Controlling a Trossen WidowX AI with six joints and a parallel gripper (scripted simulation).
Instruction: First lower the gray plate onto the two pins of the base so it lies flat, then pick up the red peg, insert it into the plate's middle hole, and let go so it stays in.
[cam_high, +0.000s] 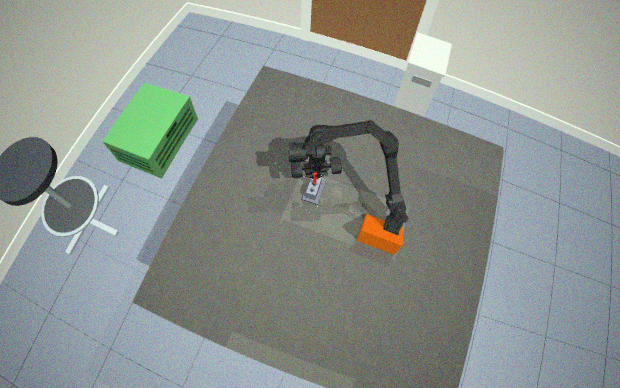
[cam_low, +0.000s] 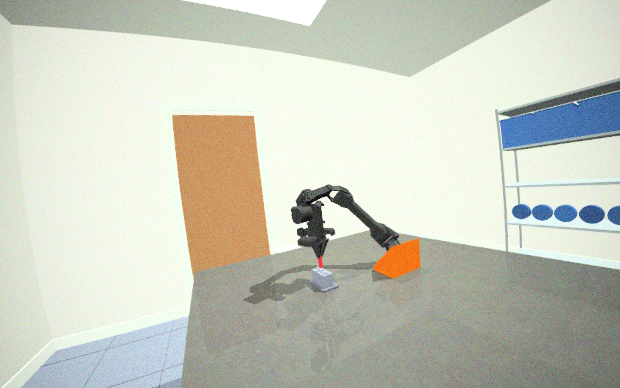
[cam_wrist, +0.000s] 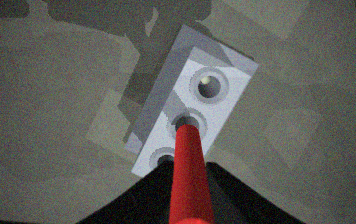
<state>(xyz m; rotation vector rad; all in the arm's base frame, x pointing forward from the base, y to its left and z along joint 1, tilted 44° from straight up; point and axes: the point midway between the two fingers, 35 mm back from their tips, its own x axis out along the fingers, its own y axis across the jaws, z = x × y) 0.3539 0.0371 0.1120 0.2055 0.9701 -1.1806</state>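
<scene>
The red peg lies right at my gripper tip. The rest, counted from my gripper tip: gray plate (70 mm below).
</scene>
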